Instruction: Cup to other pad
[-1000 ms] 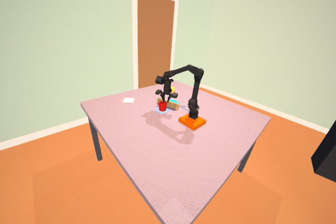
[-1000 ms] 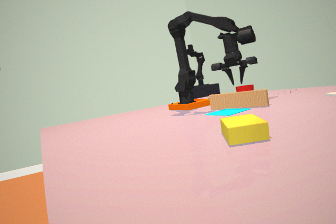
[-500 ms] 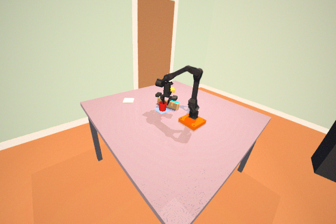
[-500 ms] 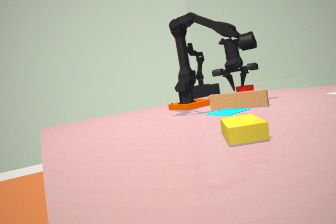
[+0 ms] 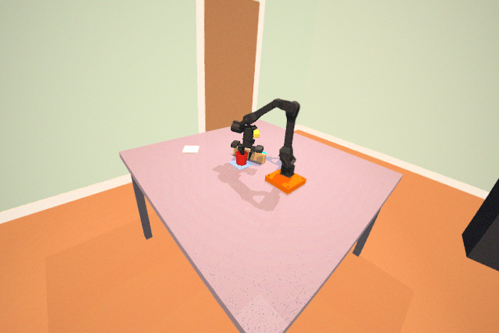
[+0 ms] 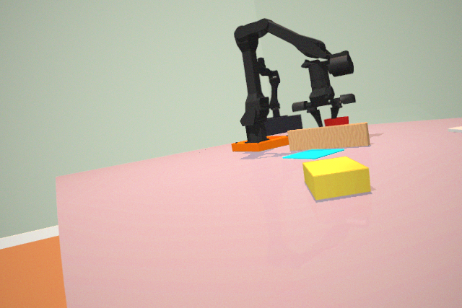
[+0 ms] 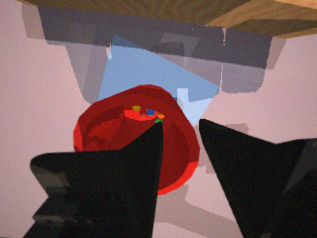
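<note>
My gripper tip is now 50 mm above the light blue pad, 30 mm short of it and 10 mm to the right of it. Also, from my gripper tip: cyan pad (180 mm to the right, 60 mm ahead, 50 mm below); red cup (30 mm ahead, 10 mm to the left); wooden wall (80 mm to the right, 40 mm ahead, 20 mm below).
</note>
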